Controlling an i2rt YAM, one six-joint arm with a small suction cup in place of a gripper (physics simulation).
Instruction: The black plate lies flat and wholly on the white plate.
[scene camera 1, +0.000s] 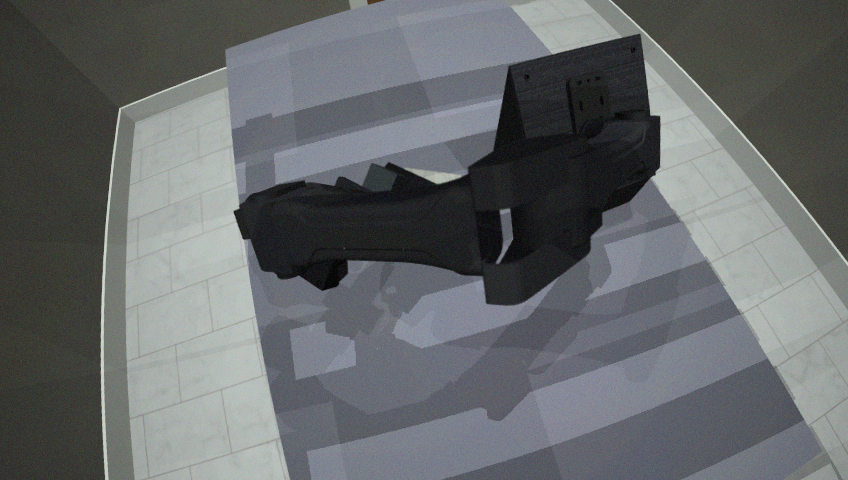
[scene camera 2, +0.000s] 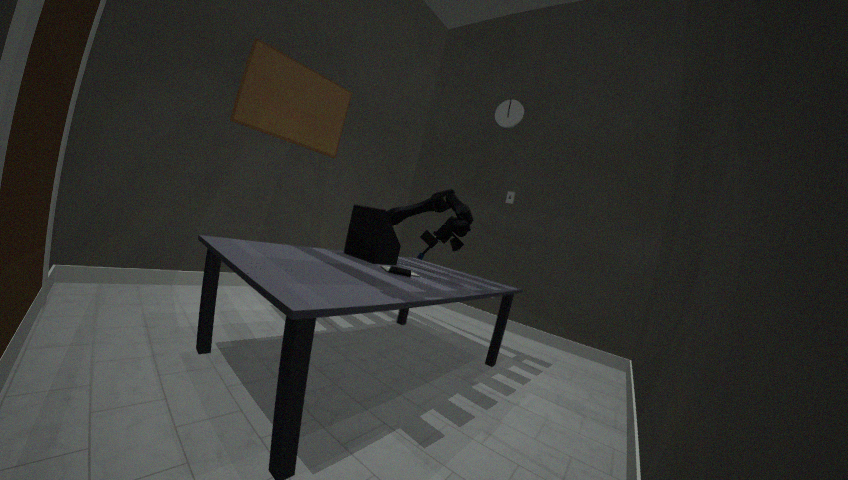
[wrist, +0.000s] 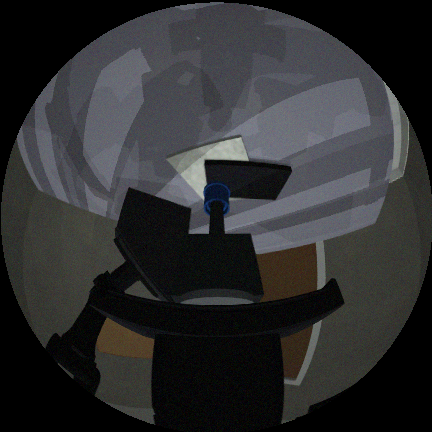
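In the wrist view the black plate lies flat on the table, covering the near right corner of the white plate. It reaches well past that plate's right edge. My blue suction cup hangs above the black plate's left edge, clear of it and holding nothing. In scene camera 2 the cup is raised above the two plates, the black plate and the white plate. In scene camera 1 the arm covers the plates, and only a sliver of the white plate shows.
The black mounting block stands at the arm's base behind the plates. The grey table carries striped shadows. Its edges drop to a tiled floor.
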